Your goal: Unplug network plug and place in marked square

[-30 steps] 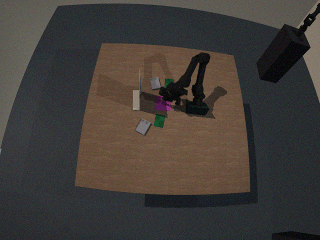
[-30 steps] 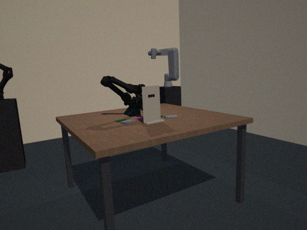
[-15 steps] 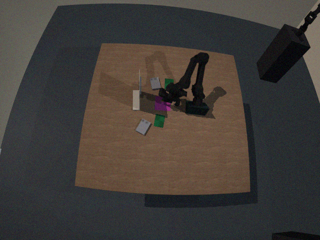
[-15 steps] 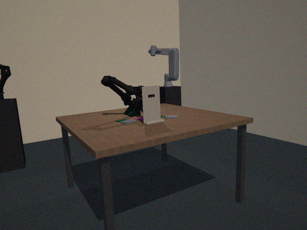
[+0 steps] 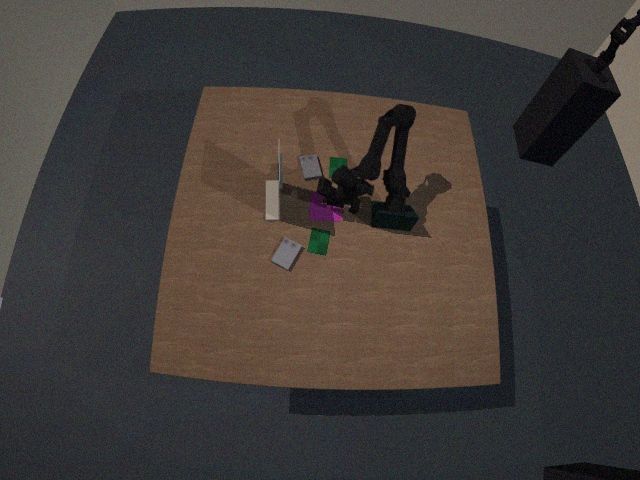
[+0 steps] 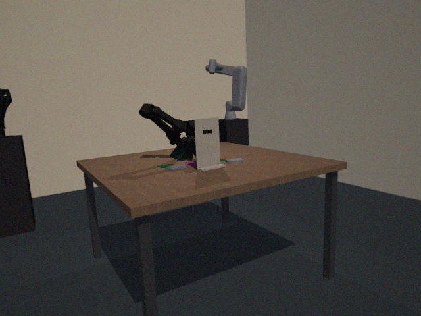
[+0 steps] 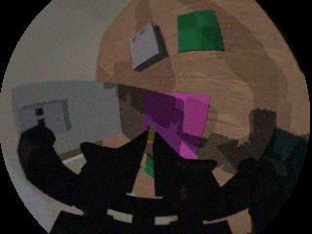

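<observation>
Now: gripper tip 1 cm past the magenta marked square and 4 cm above it. From my gripper tip the other things lie so: pale upright panel 18 cm ahead, 9 cm above.
</observation>
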